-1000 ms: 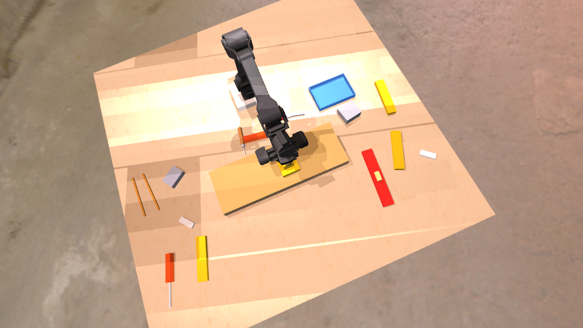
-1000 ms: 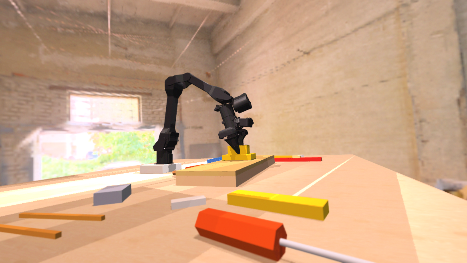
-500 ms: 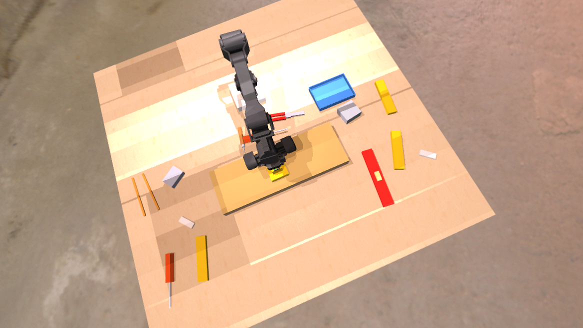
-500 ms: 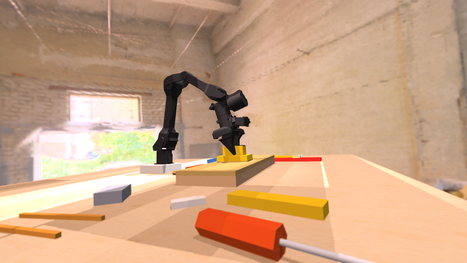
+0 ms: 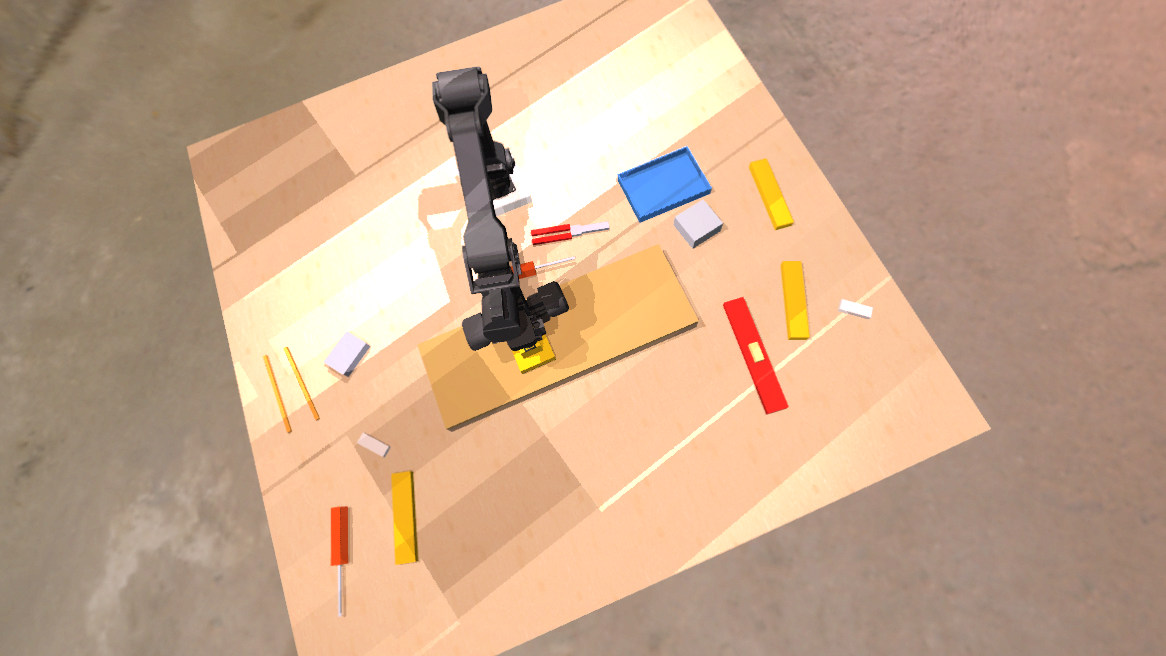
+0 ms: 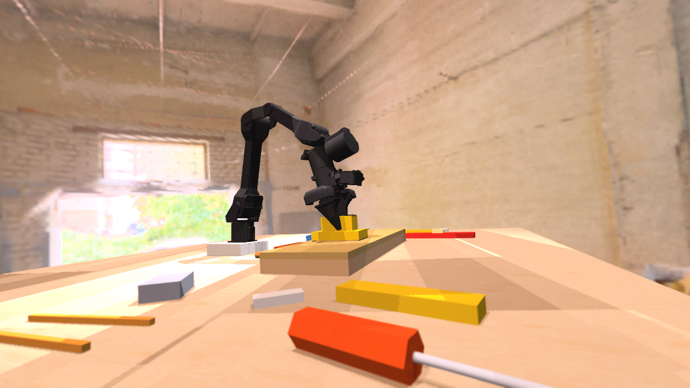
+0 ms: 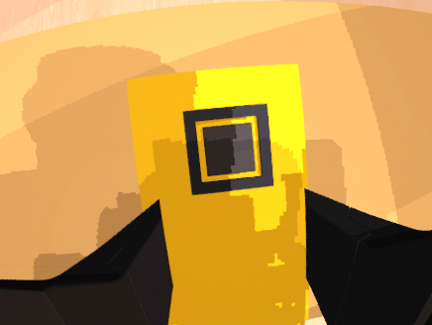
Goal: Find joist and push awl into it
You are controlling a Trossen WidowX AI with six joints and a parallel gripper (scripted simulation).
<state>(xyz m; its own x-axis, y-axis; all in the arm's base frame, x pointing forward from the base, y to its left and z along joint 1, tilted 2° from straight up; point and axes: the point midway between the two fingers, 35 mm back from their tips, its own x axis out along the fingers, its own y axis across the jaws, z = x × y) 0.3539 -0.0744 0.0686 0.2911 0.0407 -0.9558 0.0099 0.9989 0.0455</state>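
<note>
My gripper tip is now 22 cm past the blue tray, 40 cm to the right of it and 5 cm above it. The rest, counted from my gripper tip: red level: 19 cm ahead, 39 cm to the left, 5 cm below; then stud finder: 1 cm ahead, 2 cm above; then awl: 16 cm behind, 4 cm to the right, 6 cm below.
</note>
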